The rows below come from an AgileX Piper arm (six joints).
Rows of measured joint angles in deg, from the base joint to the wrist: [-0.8 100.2 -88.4 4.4 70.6 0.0]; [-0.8 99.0 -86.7 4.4 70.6 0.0]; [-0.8 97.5 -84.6 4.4 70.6 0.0]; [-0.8 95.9 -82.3 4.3 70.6 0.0]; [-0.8 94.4 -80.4 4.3 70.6 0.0]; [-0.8 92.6 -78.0 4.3 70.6 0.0]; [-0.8 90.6 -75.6 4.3 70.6 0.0]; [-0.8 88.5 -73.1 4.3 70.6 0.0]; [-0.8 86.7 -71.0 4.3 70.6 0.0]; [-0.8 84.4 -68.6 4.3 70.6 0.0]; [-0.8 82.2 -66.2 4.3 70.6 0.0]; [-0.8 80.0 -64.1 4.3 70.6 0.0]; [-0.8 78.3 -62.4 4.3 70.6 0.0]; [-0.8 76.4 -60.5 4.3 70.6 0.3]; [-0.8 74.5 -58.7 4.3 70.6 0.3]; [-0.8 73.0 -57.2 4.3 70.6 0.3]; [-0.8 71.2 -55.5 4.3 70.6 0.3]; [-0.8 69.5 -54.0 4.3 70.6 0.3]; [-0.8 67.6 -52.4 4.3 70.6 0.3]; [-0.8 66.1 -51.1 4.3 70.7 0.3]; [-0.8 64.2 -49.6 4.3 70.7 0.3]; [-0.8 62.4 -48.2 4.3 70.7 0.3]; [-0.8 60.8 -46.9 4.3 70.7 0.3]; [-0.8 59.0 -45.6 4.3 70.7 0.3]
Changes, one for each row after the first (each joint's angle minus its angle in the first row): [0.0 -1.2 1.7 0.0 0.0 0.0]; [0.0 -2.7 3.8 0.0 0.0 0.0]; [0.0 -4.3 6.1 -0.1 0.0 0.0]; [0.0 -5.8 8.0 -0.1 0.0 0.0]; [0.0 -7.6 10.4 -0.1 0.0 0.0]; [0.0 -9.6 12.8 -0.1 0.0 0.0]; [0.0 -11.7 15.3 -0.1 0.0 0.0]; [0.0 -13.5 17.4 -0.1 0.0 0.0]; [0.0 -15.8 19.8 -0.1 0.0 0.0]; [0.0 -18.0 22.2 -0.1 0.0 0.0]; [0.0 -20.2 24.3 -0.1 0.0 0.0]; [0.0 -21.9 26.0 -0.1 0.0 0.0]; [0.0 -23.8 27.9 -0.1 0.0 0.3]; [0.0 -25.7 29.7 -0.1 0.0 0.3]; [0.0 -27.2 31.2 -0.1 0.0 0.3]; [0.0 -29.0 32.9 -0.1 0.0 0.3]; [0.0 -30.7 34.4 -0.1 0.0 0.3]; [0.0 -32.6 36.0 -0.1 0.0 0.3]; [0.0 -34.1 37.3 -0.1 0.1 0.3]; [0.0 -36.0 38.8 -0.1 0.1 0.3]; [0.0 -37.8 40.2 -0.1 0.1 0.3]; [0.0 -39.4 41.5 -0.1 0.1 0.3]; [0.0 -41.2 42.8 -0.1 0.1 0.3]
